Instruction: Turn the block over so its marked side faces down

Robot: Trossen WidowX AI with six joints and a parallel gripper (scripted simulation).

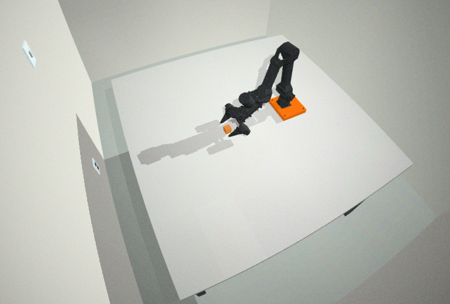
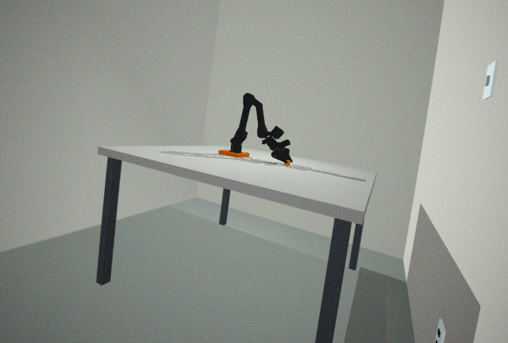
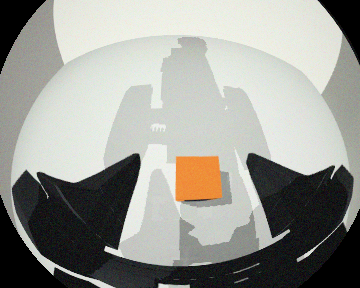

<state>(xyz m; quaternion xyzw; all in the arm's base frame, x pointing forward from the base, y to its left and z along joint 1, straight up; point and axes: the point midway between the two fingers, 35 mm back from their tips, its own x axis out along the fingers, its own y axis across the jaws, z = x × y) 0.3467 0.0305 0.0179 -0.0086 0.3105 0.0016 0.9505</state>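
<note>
Right now my gripper tip is 20 mm past the orange block and 10 mm above it.
</note>
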